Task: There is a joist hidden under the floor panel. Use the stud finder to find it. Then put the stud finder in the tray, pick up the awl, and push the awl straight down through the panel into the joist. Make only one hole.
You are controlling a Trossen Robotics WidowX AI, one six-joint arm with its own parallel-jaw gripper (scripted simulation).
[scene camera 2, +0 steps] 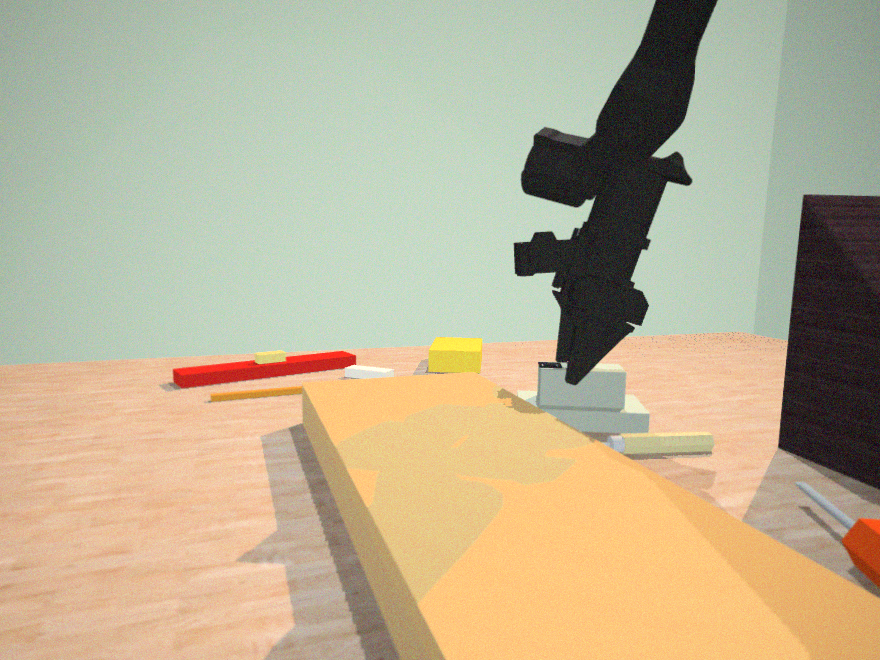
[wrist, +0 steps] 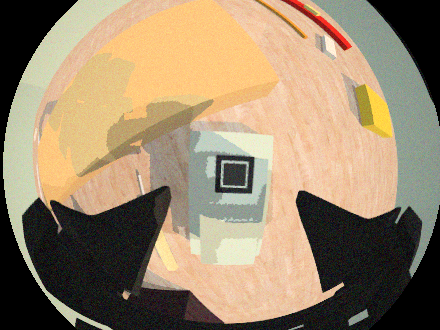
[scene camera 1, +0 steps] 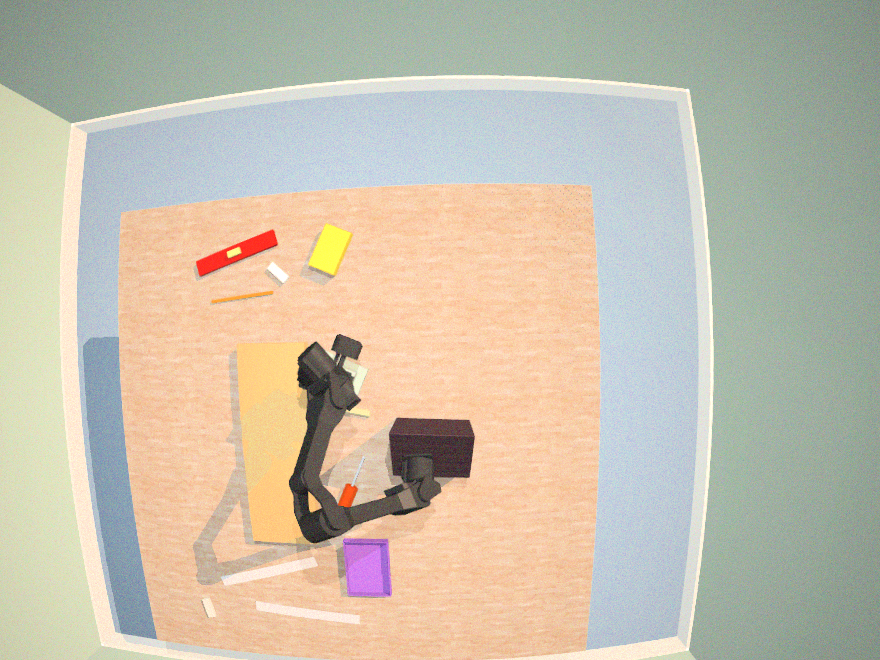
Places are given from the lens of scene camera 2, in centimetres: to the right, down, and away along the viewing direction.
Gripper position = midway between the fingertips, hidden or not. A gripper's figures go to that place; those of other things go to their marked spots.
my gripper (scene camera 2: 564, 372): 12, 4, 63
stud finder (scene camera 2: 598, 403): 15, 7, 60
